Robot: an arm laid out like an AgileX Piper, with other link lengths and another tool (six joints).
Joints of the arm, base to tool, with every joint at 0 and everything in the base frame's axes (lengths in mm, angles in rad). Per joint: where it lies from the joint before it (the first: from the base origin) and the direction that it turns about. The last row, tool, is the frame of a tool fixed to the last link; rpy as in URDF.
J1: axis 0 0 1 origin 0 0 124.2
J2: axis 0 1 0 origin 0 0 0
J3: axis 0 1 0 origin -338.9 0 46.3
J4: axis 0.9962 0 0.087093 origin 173.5 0 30.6
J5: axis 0 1 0 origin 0 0 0
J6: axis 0.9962 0 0.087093 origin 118.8 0 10.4
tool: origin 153.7 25 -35.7 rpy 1.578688 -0.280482 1.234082
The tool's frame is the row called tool.
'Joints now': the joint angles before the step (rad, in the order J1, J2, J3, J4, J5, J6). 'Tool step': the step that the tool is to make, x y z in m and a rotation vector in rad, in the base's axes. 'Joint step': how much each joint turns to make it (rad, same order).
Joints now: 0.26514, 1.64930, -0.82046, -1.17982, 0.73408, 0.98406
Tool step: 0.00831, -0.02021, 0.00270, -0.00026, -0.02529, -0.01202
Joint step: -0.09135, 0.00000, -0.00067, -0.06157, -0.05955, 0.00491
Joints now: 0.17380, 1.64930, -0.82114, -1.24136, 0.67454, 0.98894
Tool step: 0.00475, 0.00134, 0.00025, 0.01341, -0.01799, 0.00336
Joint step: -0.00934, 0.00000, -0.00046, -0.01821, -0.02157, 0.02179
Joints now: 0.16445, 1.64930, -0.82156, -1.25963, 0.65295, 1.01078
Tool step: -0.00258, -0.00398, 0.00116, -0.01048, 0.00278, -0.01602
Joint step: 0.00001, 0.00001, -0.00080, 0.00262, 0.01922, 0.00113
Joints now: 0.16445, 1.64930, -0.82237, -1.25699, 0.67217, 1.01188
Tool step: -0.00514, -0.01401, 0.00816, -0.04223, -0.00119, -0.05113
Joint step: 0.00002, 0.00001, -0.01578, 0.00300, 0.06943, 0.00005
